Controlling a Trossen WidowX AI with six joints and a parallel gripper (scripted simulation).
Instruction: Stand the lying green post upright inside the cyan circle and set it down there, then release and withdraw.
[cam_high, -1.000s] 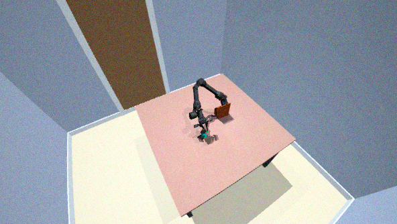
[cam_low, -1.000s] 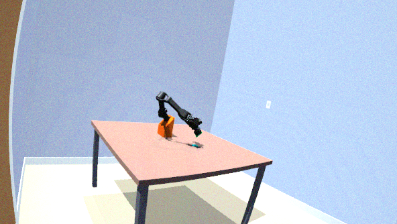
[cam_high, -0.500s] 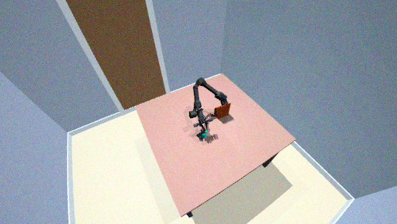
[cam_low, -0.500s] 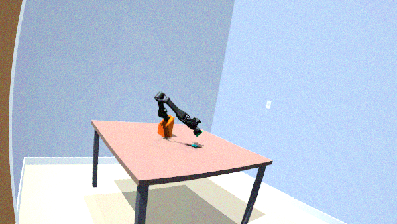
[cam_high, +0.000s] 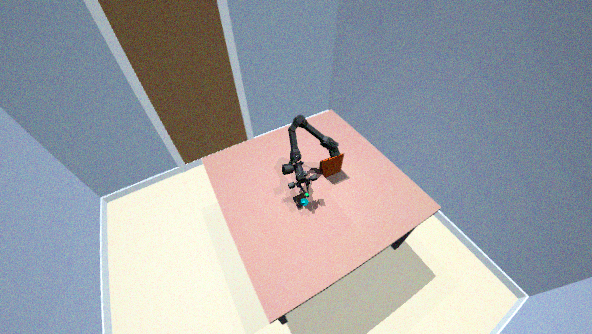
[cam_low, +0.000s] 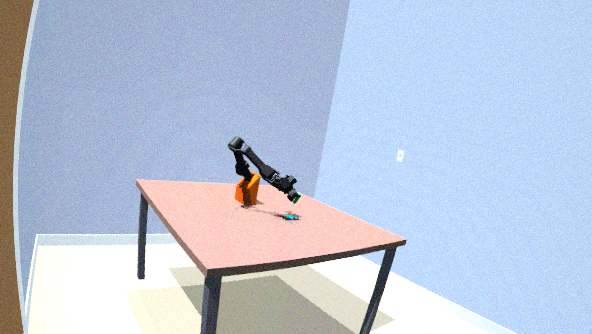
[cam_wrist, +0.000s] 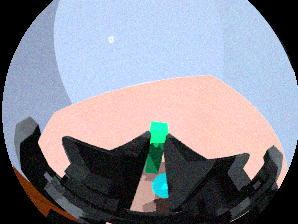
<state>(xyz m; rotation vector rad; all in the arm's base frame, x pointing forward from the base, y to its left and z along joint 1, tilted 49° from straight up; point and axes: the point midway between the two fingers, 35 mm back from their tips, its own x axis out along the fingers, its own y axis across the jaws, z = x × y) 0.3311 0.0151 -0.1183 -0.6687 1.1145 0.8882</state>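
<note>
My gripper tip is 3 cm to the left of the cyan circle and 13 cm above it. The rest, counted from my gripper tip: green post: 1 cm behind, 1 cm to the right, 2 cm below.
</note>
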